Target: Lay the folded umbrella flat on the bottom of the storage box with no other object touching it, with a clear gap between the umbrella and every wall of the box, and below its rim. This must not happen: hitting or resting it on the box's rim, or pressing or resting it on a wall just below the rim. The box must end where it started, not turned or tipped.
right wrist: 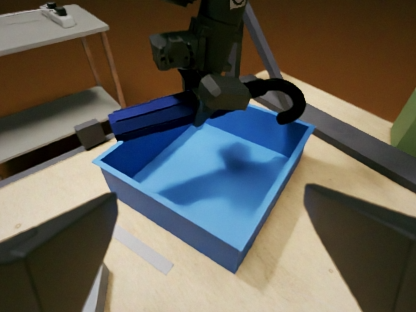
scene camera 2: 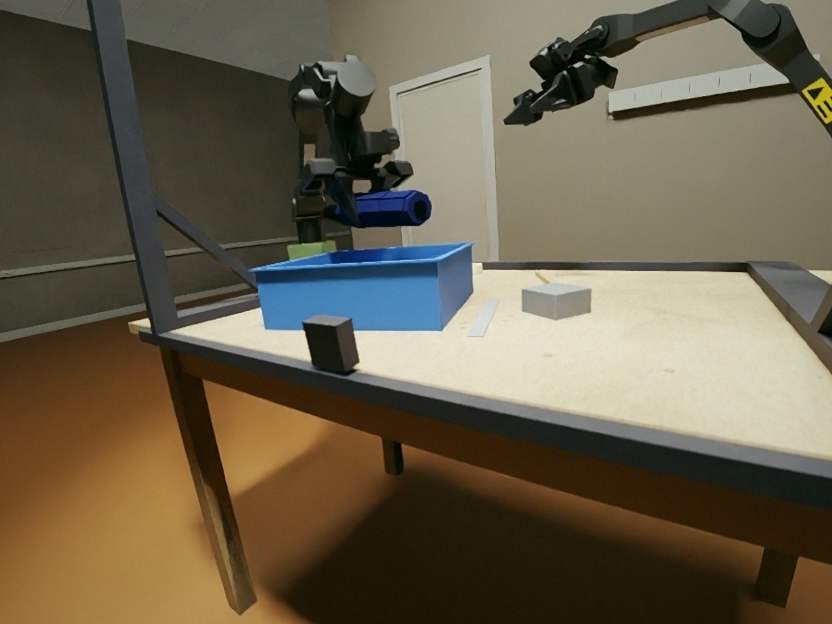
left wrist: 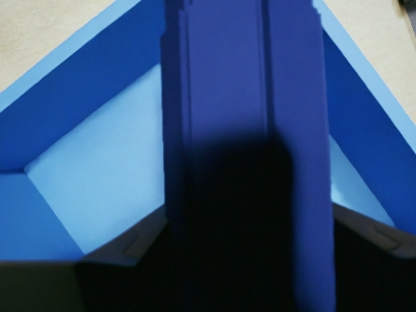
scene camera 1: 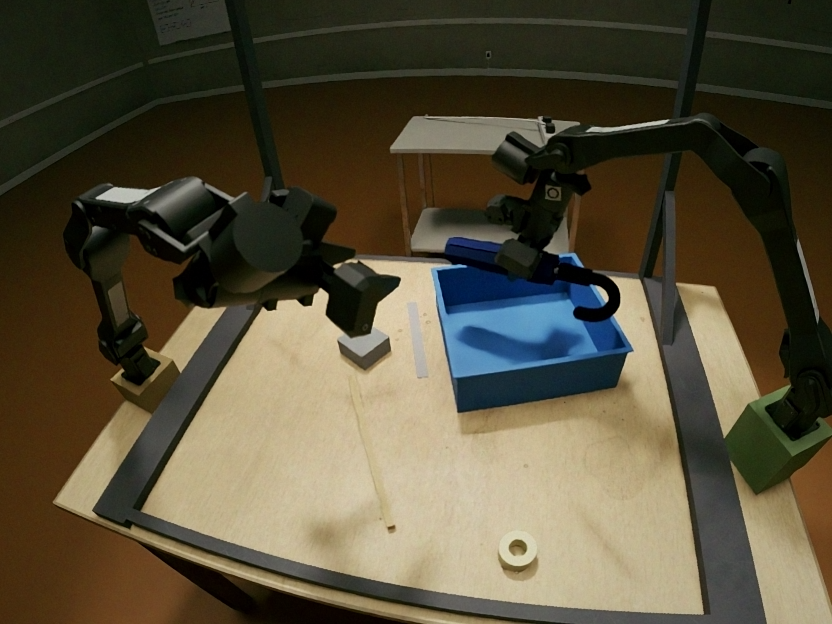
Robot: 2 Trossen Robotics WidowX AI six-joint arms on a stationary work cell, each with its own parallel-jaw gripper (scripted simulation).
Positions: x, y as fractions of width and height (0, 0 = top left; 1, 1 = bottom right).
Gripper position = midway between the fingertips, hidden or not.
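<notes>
Scene camera 1 gives me my right gripper (scene camera 1: 0.45, 0.43), my left gripper (scene camera 1: 0.62, 0.44) and an umbrella (scene camera 1: 0.66, 0.44). I find the umbrella (scene camera 2: 0.48, 0.33) again in a second scene view, where my left gripper (scene camera 2: 0.45, 0.36) and my right gripper (scene camera 2: 0.62, 0.19) appear too. The right wrist view has my right gripper (right wrist: 0.51, 0.63), along with my left gripper (right wrist: 0.46, 0.38) and the umbrella (right wrist: 0.42, 0.35). In the left wrist view I see the umbrella (left wrist: 0.59, 0.50) and my left gripper (left wrist: 0.58, 0.65).
</notes>
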